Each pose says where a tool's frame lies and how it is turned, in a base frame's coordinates. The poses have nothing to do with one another.
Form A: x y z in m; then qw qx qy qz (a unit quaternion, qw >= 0).
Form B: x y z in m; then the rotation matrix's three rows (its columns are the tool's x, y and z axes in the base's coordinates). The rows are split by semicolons. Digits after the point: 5 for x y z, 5 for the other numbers.
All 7 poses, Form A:
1: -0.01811 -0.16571 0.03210 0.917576 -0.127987 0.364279 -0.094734
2: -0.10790 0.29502 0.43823 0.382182 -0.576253 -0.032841 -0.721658
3: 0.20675 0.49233 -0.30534 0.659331 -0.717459 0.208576 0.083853
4: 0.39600 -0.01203 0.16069 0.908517 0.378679 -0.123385 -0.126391
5: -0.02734 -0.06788 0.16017 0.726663 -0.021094 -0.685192 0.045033
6: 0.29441 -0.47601 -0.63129 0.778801 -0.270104 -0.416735 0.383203
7: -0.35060 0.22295 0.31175 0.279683 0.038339 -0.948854 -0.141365
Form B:
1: -0.01811 -0.16571 0.03210; 0.71665 0.08061 0.69276; -0.26710 0.94929 0.16586; -0.64426 -0.30389 0.70184
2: -0.10790 0.29502 0.43823; -0.04374 0.58946 0.80661; -0.51376 -0.70572 0.48787; 0.85682 -0.39307 0.33371
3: 0.20675 0.49233 -0.30534; 0.89893 -0.40986 0.15472; -0.18872 -0.04356 0.98107; -0.39536 -0.91111 -0.11650
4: 0.39600 -0.01203 0.16069; 0.93760 0.13621 -0.31992; -0.32310 0.68125 -0.65688; 0.12847 0.71926 0.68276
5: -0.02734 -0.06788 0.16017; 0.05697 -0.03654 -0.99771; 0.09435 0.99505 -0.03106; 0.99391 -0.09237 0.06013
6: 0.29441 -0.47601 -0.63129; 0.35897 -0.37175 -0.85612; 0.82200 0.56040 0.10133; 0.44210 -0.74010 0.50675
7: -0.35060 0.22295 0.31175; -0.84062 0.00632 -0.54160; -0.15183 0.95709 0.24682; 0.51992 0.28971 -0.80359
